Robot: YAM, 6 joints.
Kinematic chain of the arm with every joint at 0, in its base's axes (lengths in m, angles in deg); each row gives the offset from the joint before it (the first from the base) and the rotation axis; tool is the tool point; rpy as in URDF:
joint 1: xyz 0 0 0.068 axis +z
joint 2: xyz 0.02 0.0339 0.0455 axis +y
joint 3: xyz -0.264 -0.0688 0 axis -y
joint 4: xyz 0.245 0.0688 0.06 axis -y
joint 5: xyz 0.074 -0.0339 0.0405 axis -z
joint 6: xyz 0.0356 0 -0.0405 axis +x
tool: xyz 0 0 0 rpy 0 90 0
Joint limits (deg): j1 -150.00..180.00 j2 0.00..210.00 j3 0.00..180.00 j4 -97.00..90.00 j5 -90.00..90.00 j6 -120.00..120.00
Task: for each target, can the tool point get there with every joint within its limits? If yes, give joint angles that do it. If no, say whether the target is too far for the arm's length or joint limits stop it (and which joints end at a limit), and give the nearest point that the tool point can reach.
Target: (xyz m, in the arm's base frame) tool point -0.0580 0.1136 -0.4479
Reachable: no: joint limits stop it (at a limit: joint 2) | nearest point -0.0684 0.1340 -0.3668 | short by 0.084 m
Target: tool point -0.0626 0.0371 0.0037
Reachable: yes | joints 153.41 158.58 34.36 -71.76 8.30 14.90
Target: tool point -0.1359 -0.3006 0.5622
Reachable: yes | joints -116.76 100.51 106.47 71.07 -23.12 28.37
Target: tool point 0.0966 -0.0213 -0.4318
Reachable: no: joint limits stop it (at a limit: joint 2) | nearest point 0.1225 -0.0270 -0.3587 | short by 0.078 m
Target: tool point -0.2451 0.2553 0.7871
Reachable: no: too far | nearest point -0.2064 0.2149 0.6742 | short by 0.126 m
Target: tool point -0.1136 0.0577 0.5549
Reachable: yes | joints 153.91 53.92 91.42 -20.89 2.99 -13.33
